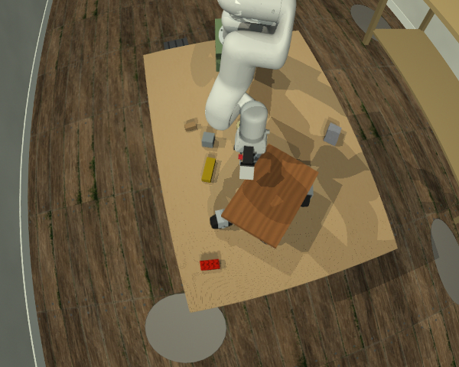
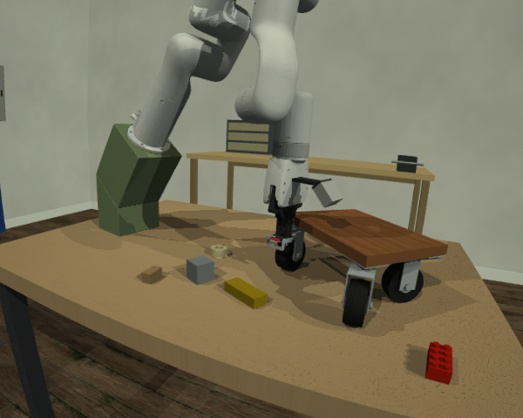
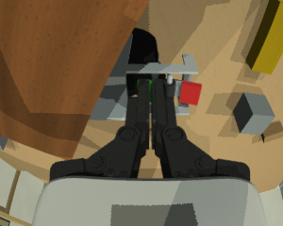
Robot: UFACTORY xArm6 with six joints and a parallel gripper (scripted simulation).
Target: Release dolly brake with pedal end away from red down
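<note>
Now: the brake pedal 30 mm below my hand and 10 mm to the right of it. From my hand the other things lie so: cream ring 180 mm behind, 100 mm below, 20 mm to the left; yellow block 140 mm to the right, 100 mm below, 20 mm behind; grey cube 130 mm behind, 120 mm to the right, 90 mm below.
</note>
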